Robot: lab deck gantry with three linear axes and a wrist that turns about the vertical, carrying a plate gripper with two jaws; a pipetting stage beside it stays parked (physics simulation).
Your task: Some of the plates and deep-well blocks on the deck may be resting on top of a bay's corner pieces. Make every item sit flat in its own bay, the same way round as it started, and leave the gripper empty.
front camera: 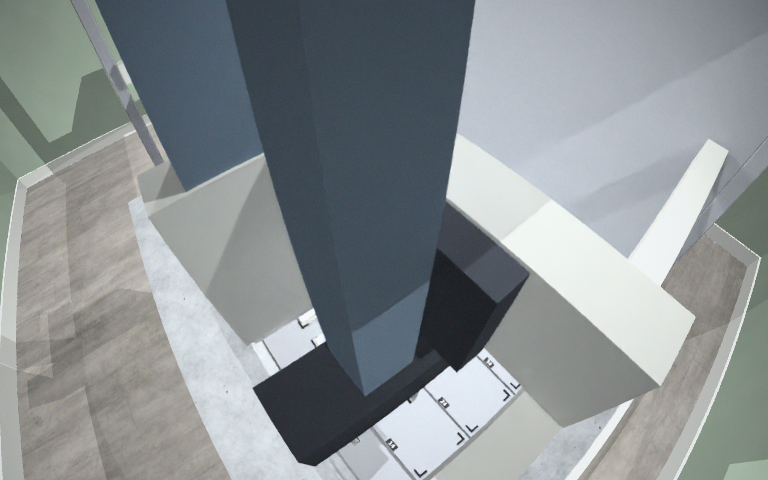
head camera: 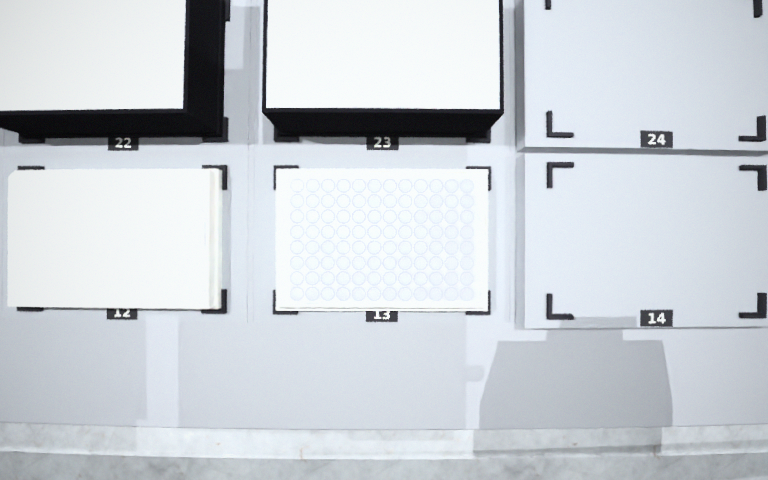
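Places are measured from the robot's base along level axes (x ahead, y left, z up), in millimetres.
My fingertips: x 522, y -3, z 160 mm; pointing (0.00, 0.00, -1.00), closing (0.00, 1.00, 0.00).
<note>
Behind a point stands the place of what it marks.
A white well plate [head camera: 382, 240] @(x 392, y 43, z 14 mm) with rows of round wells lies in bay 13, its edges lined up with the dark corner pieces. A plain white plate [head camera: 107, 237] @(x 229, y 44, z 14 mm) is in bay 12; its left edge overhangs the corner pieces in this view, and whether it sits flat is hard to tell. Deep-well blocks with black sides and white tops stand in bay 22 [head camera: 90, 56] @(x 238, y 139, z 42 mm) and bay 23 [head camera: 384, 56] @(x 393, y 138, z 42 mm), both cut off by the top edge. In the front view the black housing [front camera: 322, 396] @(x 525, y -45, z 355 mm) above my gripper hides the jaws and what lies below them. The jaws do not show in the head view.
Bay 14 [head camera: 656, 237] @(x 556, y 45, z 15 mm) and bay 24 [head camera: 656, 67] @(x 557, y 148, z 15 mm) show their corner pieces on raised panels at the right. A thick blue column [front camera: 385, 169] @(x 542, y -7, z 534 mm) rises from the black housing. A pale grey wall-like body [front camera: 560, 339] @(x 598, y 41, z 460 mm) stands to its right. A dark shadow falls in front of bay 14.
</note>
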